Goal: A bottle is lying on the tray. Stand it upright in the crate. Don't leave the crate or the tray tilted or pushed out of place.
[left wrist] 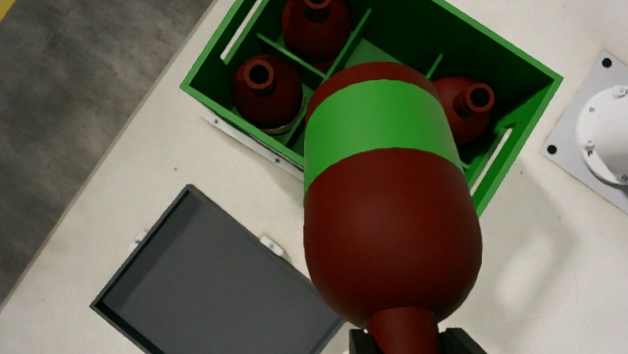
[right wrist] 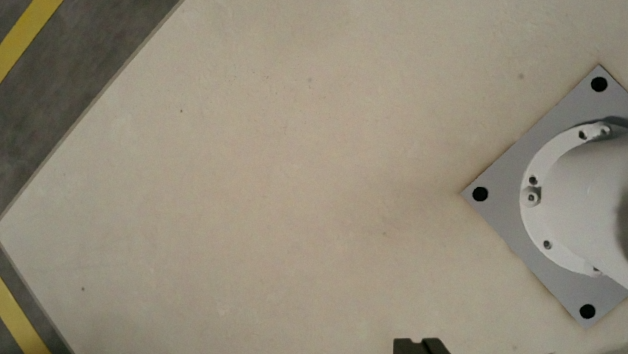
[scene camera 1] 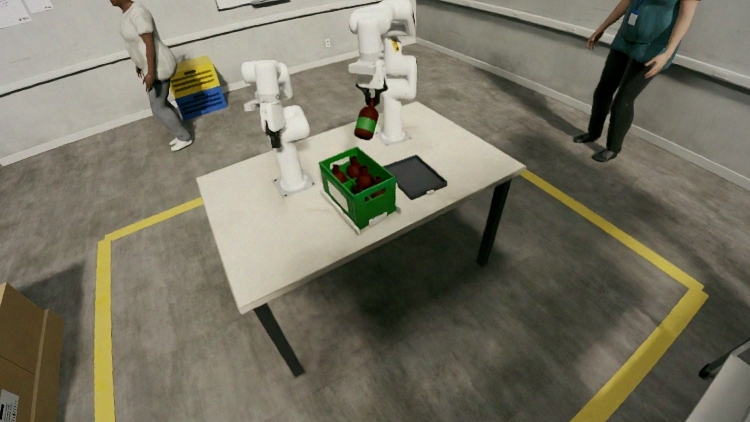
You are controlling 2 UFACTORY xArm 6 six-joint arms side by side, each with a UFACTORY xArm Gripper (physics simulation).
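Places are measured from the left arm's base along level axes (x ahead, y left, z up), in metres.
Pixels of known places: left gripper, fingertip midpoint: [scene camera 1: 372, 104]; right gripper, fingertip midpoint: [scene camera 1: 276, 147]; left arm's base, link origin: [scene camera 1: 392, 135]; right arm's base, link origin: [left wrist: 621, 135] [right wrist: 594, 199] [scene camera 1: 294, 182].
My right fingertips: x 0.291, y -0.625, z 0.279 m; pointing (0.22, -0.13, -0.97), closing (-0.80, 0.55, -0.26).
Observation:
Ahead of a thing's pixels: the offset from my right fingertips to its middle. Level surfaces: height alone.
The bottle {0.076 m ahead, 0.349 m left, 0.066 m up} [scene camera 1: 366, 123] [left wrist: 385, 225], dark red with a green band, hangs tilted in the air, base down. My left gripper [scene camera 1: 371, 95] [left wrist: 402, 335] is shut on its neck. In scene camera 1 it shows above and behind the green crate {0.133 m ahead, 0.260 m left, 0.191 m down} [scene camera 1: 375, 207] [left wrist: 500, 42]. The crate stands level and holds several dark red bottles; one of them {0.211 m ahead, 0.320 m left, 0.193 m down} [left wrist: 267, 100] stands in a corner compartment. A bare patch of crate floor shows in the left wrist view; the held bottle hides part of the crate. The tray {0.090 m ahead, 0.546 m left, 0.266 m down} [scene camera 1: 416, 175] [left wrist: 225, 290] lies flat and empty. My right gripper [scene camera 1: 273, 139] [right wrist: 421, 345] is shut and empty.
White guide strips [scene camera 1: 340, 209] [left wrist: 250, 142] lie along the crate's foot. Small white stops {0.097 m ahead, 0.446 m left, 0.271 m down} [left wrist: 272, 245] touch the tray. The right arm's base plate [scene camera 1: 293, 184] [right wrist: 500, 215] stands behind the crate on the table {0.279 m down} [scene camera 1: 262, 236]. Two people stand beyond the table.

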